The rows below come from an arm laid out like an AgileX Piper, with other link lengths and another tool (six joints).
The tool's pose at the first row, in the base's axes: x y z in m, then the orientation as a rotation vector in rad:
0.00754, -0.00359, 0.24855, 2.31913, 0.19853, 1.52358
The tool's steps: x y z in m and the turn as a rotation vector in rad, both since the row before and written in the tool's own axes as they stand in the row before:
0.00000, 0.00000, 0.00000, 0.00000, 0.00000, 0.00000
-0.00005, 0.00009, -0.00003, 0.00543, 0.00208, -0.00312
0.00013, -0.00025, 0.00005, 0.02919, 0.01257, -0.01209
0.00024, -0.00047, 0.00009, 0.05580, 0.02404, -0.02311
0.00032, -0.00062, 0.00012, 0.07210, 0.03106, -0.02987
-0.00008, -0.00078, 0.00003, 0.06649, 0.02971, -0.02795
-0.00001, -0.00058, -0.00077, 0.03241, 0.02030, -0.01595
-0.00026, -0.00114, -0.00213, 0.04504, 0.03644, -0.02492
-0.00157, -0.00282, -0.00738, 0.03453, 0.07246, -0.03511
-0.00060, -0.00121, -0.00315, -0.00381, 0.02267, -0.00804
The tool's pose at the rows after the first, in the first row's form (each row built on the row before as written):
0.00754, -0.00359, 0.24855, 2.31913, 0.19853, 1.52358
0.00749, -0.00368, 0.24855, 2.32045, 0.20697, 1.52587
0.00761, -0.00342, 0.24855, 2.32831, 0.24764, 1.54193
0.00781, -0.00292, 0.24855, 2.34192, 0.32636, 1.57202
0.00803, -0.00225, 0.24855, 2.35666, 0.42997, 1.60961
0.00795, -0.00156, 0.24818, 2.36629, 0.52805, 1.64407
0.00713, -0.00106, 0.24823, 2.36422, 0.58012, 1.66675
0.00483, -0.00028, 0.24833, 2.35190, 0.65758, 1.70697
-0.00317, 0.00063, 0.24838, 2.29625, 0.74155, 1.78721
-0.00659, 0.00082, 0.24827, 2.27103, 0.74922, 1.81255

